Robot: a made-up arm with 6 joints. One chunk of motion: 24 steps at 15 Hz.
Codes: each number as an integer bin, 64 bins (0 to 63) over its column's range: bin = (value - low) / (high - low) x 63, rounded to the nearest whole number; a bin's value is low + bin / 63 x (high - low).
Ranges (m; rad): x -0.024..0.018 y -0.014..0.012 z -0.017..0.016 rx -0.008..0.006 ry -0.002..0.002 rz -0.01..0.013
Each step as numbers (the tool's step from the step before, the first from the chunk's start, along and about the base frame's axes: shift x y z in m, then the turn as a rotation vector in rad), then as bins.
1 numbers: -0.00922 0.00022 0.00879 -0.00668 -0.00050 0.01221
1 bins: 22 34 49 6 24 61
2 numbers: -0.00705 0.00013 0.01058 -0.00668 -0.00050 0.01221
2 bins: 25 34 53 6 24 61
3 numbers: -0.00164 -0.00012 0.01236 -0.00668 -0.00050 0.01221
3 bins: 34 34 56 6 24 61
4 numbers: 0.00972 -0.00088 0.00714 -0.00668 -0.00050 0.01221
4 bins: 51 32 46 6 24 61
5 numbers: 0.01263 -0.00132 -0.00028 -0.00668 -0.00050 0.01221
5 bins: 55 31 32 6 24 61
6 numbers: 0.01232 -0.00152 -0.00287 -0.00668 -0.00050 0.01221
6 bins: 54 30 27 6 24 61
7 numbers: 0.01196 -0.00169 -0.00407 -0.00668 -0.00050 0.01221
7 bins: 54 30 25 6 24 61
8 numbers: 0.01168 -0.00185 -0.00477 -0.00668 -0.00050 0.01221
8 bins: 54 29 23 6 24 61
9 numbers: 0.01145 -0.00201 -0.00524 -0.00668 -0.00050 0.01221
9 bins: 53 29 22 6 24 61
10 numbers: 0.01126 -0.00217 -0.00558 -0.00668 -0.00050 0.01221
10 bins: 53 29 22 6 24 61
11 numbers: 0.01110 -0.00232 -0.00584 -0.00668 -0.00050 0.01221
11 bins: 53 28 21 6 24 61
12 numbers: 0.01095 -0.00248 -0.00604 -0.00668 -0.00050 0.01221
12 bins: 52 28 21 6 24 61
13 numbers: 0.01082 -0.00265 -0.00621 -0.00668 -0.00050 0.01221
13 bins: 52 28 21 6 24 61
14 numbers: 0.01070 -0.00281 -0.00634 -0.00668 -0.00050 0.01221
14 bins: 52 27 20 6 24 61
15 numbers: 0.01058 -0.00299 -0.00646 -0.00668 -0.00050 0.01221
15 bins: 52 27 20 6 24 61
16 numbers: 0.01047 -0.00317 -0.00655 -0.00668 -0.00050 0.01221
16 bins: 52 26 20 6 24 61
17 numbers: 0.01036 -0.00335 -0.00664 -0.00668 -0.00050 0.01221
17 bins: 52 26 20 6 24 61
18 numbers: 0.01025 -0.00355 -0.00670 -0.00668 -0.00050 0.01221
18 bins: 51 25 20 6 24 61
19 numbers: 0.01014 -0.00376 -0.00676 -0.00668 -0.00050 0.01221
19 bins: 51 25 20 6 24 61
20 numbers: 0.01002 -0.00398 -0.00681 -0.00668 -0.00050 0.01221
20 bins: 51 24 19 6 24 61
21 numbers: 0.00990 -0.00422 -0.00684 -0.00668 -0.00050 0.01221
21 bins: 51 24 19 6 24 61
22 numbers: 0.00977 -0.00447 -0.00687 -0.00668 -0.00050 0.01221
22 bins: 51 23 19 6 24 61
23 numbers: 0.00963 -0.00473 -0.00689 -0.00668 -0.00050 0.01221
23 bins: 50 22 19 6 24 61
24 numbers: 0.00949 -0.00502 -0.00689 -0.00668 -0.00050 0.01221
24 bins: 50 22 19 6 24 61
